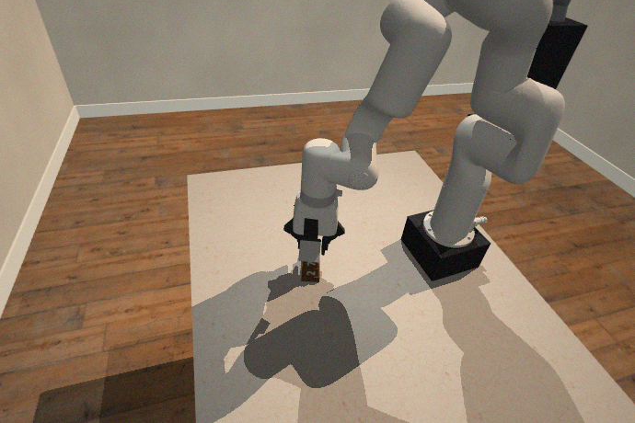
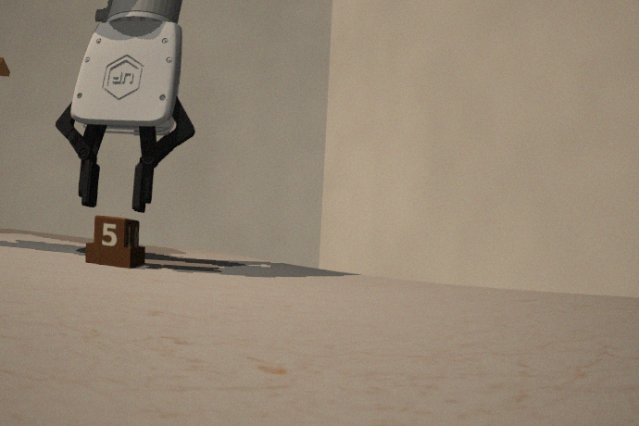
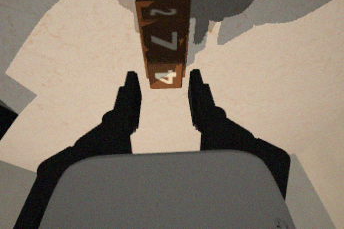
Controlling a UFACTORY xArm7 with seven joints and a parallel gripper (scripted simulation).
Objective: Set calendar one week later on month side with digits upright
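Now: the brown calendar tray 6 cm below my hand, 2 cm to the left of it and 1 cm ahead of it.
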